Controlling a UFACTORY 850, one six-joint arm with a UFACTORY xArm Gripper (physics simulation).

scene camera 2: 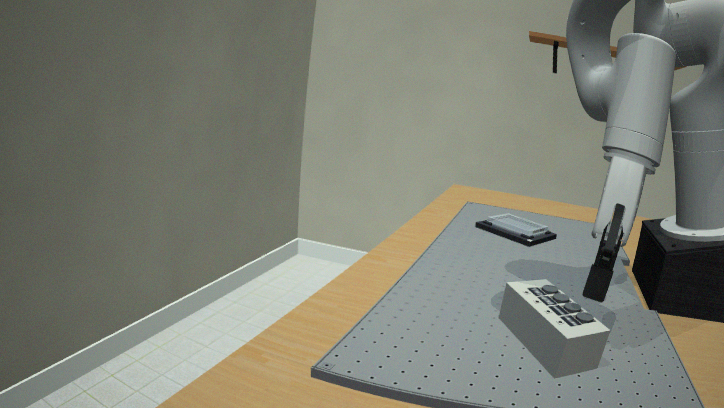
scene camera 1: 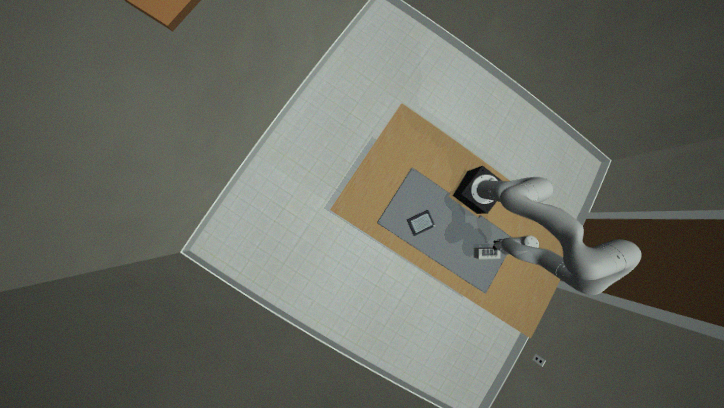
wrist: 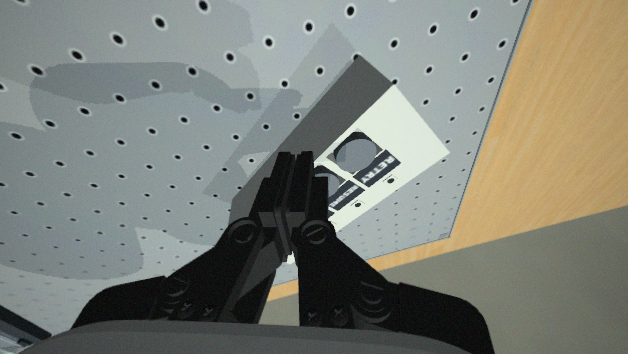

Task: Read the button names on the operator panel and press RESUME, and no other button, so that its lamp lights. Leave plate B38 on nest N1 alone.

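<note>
The operator panel [scene camera 1: 487, 255] [scene camera 2: 531, 334] [wrist: 412, 127] is a pale box with a row of round grey buttons, name labels and small lamps. In the wrist view the end button [wrist: 356, 154] is labelled RETRY; beside it the RESUME button [wrist: 327, 184] is partly hidden by a finger, its label [wrist: 346, 197] partly readable. The RESUME lamp [wrist: 357, 204] is dark. My gripper [scene camera 1: 497, 244] [scene camera 2: 596, 293] [wrist: 299, 174] is shut and empty, above and beside the panel's robot-side edge. Plate B38 [scene camera 1: 421, 223] [scene camera 2: 519, 224] lies on nest N1 [scene camera 1: 410, 229] [scene camera 2: 501, 235], away from the gripper.
The panel and nest stand on a grey perforated board [scene camera 1: 405, 192] [scene camera 2: 385, 354] [wrist: 150, 200] on a wooden table [scene camera 1: 364, 197] [scene camera 2: 283, 344] [wrist: 565, 100]. The black arm base [scene camera 1: 468, 190] [scene camera 2: 673, 278] stands beside the board. The arm's shadow falls near the panel.
</note>
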